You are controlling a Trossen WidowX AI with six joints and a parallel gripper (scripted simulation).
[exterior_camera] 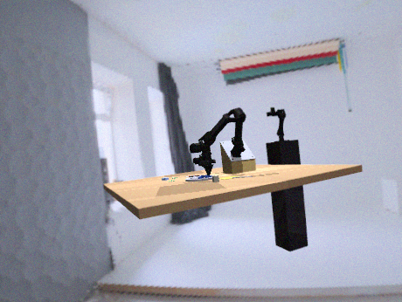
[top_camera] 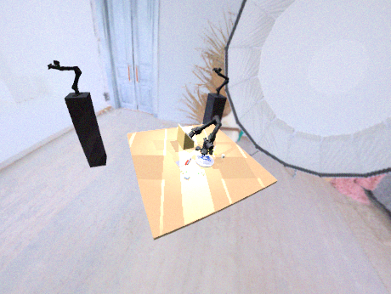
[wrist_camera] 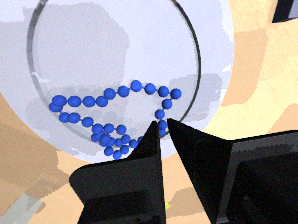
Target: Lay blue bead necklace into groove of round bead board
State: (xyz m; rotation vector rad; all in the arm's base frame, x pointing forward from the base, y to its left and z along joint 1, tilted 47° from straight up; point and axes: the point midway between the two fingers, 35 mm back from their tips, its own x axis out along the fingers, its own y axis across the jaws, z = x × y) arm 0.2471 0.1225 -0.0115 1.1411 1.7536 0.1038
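Now: the round bead board 50 mm ahead of my gripper tip and 10 mm below it. From my gripper tip the other things lie so: yellow flat piece 80 mm behind, 150 mm to the left, 20 mm below; then red-and-grey object 30 mm ahead, 190 mm to the right, 10 mm below; then white cylinder 50 mm ahead, 230 mm to the left.
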